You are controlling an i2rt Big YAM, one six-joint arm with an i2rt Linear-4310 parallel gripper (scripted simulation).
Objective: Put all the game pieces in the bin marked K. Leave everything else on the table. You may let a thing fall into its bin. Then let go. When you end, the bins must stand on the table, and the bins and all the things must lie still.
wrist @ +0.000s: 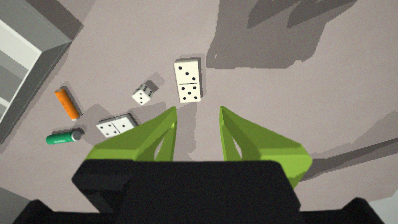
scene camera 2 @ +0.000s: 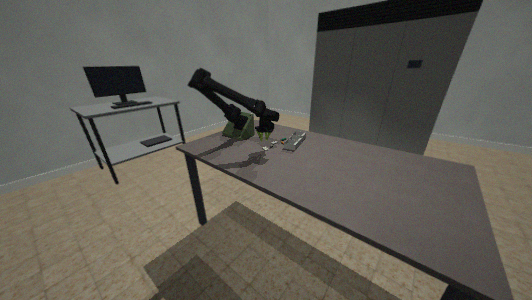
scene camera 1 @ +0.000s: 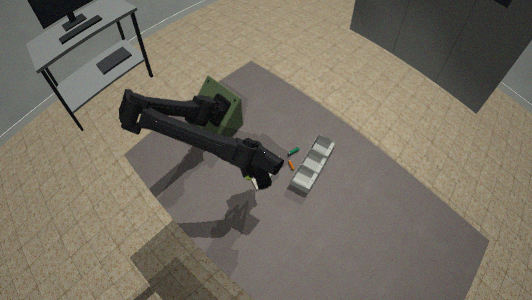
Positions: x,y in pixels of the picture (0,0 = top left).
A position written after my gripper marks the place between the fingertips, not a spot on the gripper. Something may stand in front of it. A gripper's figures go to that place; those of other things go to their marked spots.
Scene:
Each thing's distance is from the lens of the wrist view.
my gripper (wrist: 198,112): 13 cm
white domino (wrist: 187,75): 18 cm

